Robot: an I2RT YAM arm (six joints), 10 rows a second.
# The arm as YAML. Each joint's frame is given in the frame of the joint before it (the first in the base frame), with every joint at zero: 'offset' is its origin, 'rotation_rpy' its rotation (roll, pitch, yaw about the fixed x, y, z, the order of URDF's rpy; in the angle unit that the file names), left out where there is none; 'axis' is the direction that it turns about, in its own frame. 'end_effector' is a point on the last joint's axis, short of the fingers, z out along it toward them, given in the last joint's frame.
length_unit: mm
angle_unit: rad
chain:
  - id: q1
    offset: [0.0, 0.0, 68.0]
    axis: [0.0, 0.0, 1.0]
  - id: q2
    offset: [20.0, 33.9, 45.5]
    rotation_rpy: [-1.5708, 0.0, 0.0]
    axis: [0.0, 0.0, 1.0]
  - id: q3
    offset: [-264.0, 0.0, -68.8]
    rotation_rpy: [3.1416, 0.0, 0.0]
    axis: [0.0, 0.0, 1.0]
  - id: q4
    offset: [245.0, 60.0, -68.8]
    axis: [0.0, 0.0, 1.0]
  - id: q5
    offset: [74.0, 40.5, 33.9]
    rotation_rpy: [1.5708, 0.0, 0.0]
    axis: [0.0, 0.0, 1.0]
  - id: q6
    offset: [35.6, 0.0, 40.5]
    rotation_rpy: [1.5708, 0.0, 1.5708]
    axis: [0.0, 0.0, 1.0]
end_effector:
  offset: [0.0, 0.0, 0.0]
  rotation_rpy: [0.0, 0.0, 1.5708]
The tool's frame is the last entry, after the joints.
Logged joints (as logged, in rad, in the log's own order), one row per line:
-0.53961 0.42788 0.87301 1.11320 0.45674 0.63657
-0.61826 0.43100 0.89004 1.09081 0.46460 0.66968
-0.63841 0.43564 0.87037 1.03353 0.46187 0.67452
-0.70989 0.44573 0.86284 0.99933 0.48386 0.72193
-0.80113 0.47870 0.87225 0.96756 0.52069 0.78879
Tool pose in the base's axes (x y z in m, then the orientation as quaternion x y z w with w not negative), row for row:
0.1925 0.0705 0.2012 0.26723 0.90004 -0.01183 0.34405
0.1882 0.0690 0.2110 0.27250 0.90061 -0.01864 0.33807
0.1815 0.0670 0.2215 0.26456 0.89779 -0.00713 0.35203
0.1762 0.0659 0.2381 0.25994 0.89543 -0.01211 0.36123
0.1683 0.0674 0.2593 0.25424 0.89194 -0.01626 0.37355
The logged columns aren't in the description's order. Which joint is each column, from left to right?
Columns, left to right: q4, q1, q6, q2, q5, q3.
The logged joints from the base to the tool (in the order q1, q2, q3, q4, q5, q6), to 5 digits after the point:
0.42788 1.11320 0.63657 -0.53961 0.45674 0.87301
0.43100 1.09081 0.66968 -0.61826 0.46460 0.89004
0.43564 1.03353 0.67452 -0.63841 0.46187 0.87037
0.44573 0.99933 0.72193 -0.70989 0.48386 0.86284
0.47870 0.96756 0.78879 -0.80113 0.52069 0.87225

